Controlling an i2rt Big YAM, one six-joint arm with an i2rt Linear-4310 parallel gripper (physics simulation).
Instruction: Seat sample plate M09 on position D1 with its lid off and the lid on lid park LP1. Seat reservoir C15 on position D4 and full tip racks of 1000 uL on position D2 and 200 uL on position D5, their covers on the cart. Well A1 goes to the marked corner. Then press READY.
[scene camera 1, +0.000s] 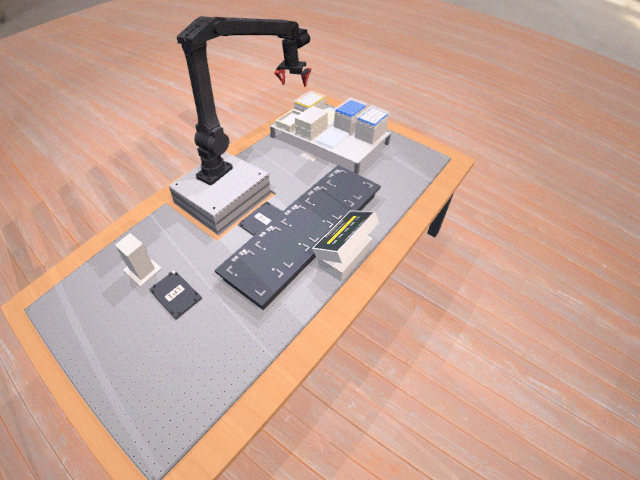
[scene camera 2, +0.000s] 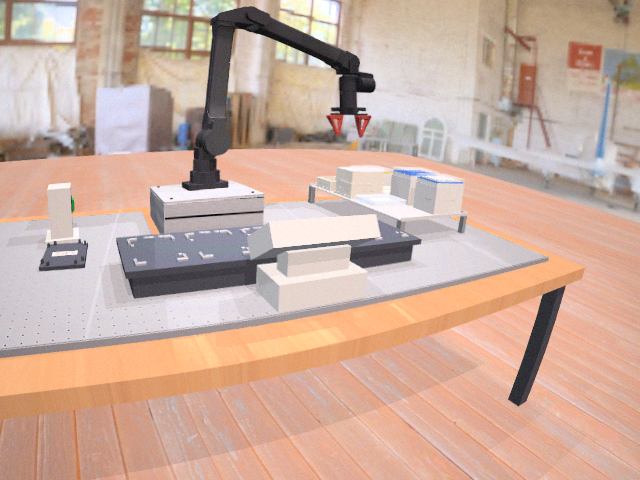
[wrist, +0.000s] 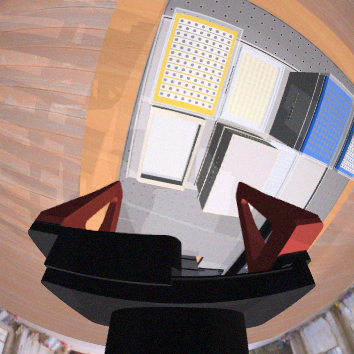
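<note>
My gripper (scene camera 1: 294, 84) (scene camera 2: 349, 135) (wrist: 178, 187) is open and empty, high above the rear end of the cart (scene camera 1: 320, 153) (scene camera 2: 408, 211) (wrist: 302, 182). On the cart stand a yellow-rimmed tip rack (scene camera 1: 310, 99) (wrist: 195, 65), a solid blue tip rack (scene camera 1: 351, 107) (wrist: 327, 120), a blue-rimmed rack with white tops (scene camera 1: 373, 115) (wrist: 348, 155), a pale-yellow plate (wrist: 252, 87) and a whitish plate (scene camera 1: 332, 137) (wrist: 281, 167). A tall cream block (scene camera 1: 311, 122) (scene camera 2: 356, 180) (wrist: 240, 175) and a low cream-walled tray (scene camera 1: 285, 121) (wrist: 170, 145) stand there too. Codes are unreadable. The dark deck (scene camera 1: 296, 233) (scene camera 2: 217, 260) holds no labware. Lid park LP1 (scene camera 1: 174, 293) (scene camera 2: 64, 254) bears no lid.
A cream display stand (scene camera 1: 346, 229) (scene camera 2: 315, 232) stands at the deck's front side. A cream post (scene camera 1: 135, 255) (scene camera 2: 59, 211) with a green button (scene camera 2: 72, 204) stands behind LP1. Another dark pad (scene camera 1: 262, 218) lies between the deck and the arm's base box (scene camera 1: 219, 191) (scene camera 2: 206, 206).
</note>
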